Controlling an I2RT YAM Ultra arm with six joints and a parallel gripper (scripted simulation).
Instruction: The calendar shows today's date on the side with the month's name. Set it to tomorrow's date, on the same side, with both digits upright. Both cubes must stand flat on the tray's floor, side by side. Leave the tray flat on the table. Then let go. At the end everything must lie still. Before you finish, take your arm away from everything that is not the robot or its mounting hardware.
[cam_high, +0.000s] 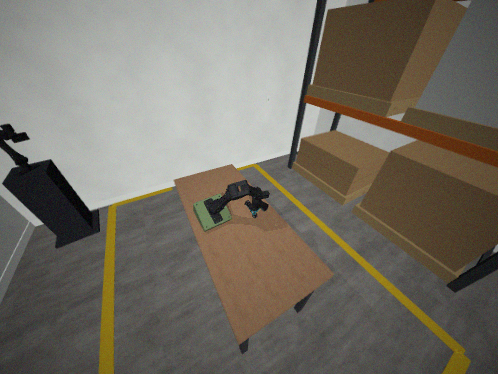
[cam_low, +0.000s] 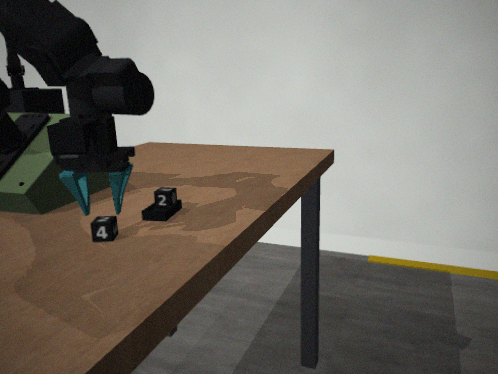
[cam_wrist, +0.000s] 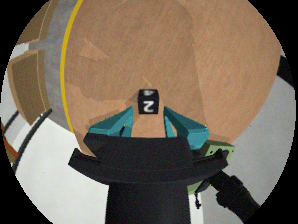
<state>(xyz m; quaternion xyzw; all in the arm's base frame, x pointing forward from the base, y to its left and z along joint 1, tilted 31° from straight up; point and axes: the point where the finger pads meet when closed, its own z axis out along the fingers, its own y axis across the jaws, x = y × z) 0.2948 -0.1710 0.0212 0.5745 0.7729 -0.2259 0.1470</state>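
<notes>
Right now my hand is 30 mm above the black cube. Also, from my hand: black tray: 130 mm to the left, 40 mm below, 30 mm ahead.
</notes>
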